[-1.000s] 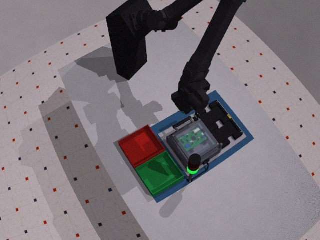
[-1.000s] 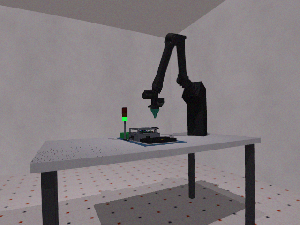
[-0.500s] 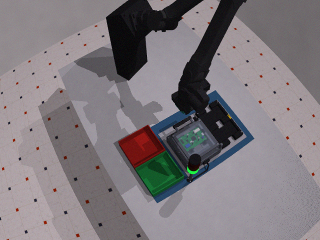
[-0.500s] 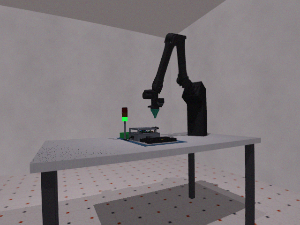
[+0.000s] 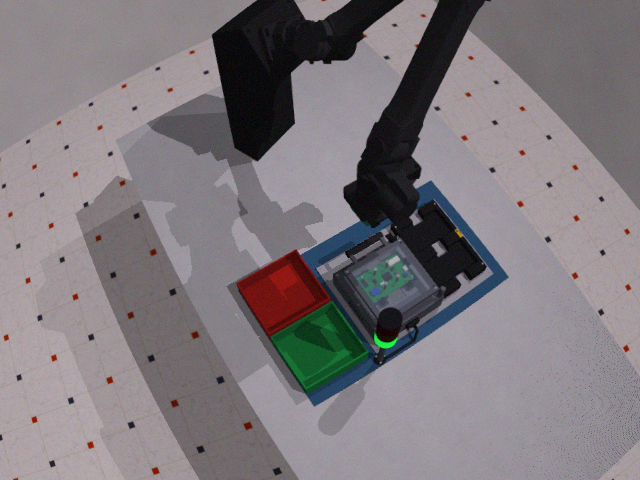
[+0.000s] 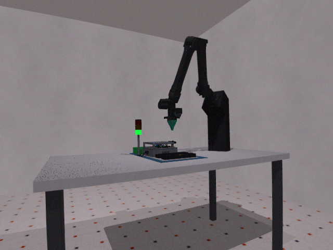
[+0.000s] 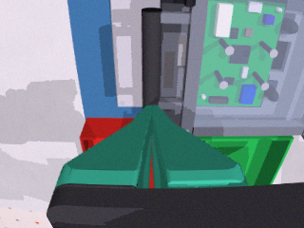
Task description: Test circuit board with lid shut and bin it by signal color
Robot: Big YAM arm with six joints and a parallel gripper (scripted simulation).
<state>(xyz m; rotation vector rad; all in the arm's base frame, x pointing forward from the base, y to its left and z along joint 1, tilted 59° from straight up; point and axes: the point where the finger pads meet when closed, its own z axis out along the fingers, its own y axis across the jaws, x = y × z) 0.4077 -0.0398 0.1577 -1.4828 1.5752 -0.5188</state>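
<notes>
Right now my hand is 1 cm short of the latch hook, 5 cm to the right of it and 9 cm above it. From my hand the other things lie so: green circuit board: 8 cm ahead, 1 cm to the left, 11 cm below; tester lid: 9 cm ahead, 1 cm to the left, 9 cm below; tester plate: 9 cm ahead, 1 cm to the left, 12 cm below.
</notes>
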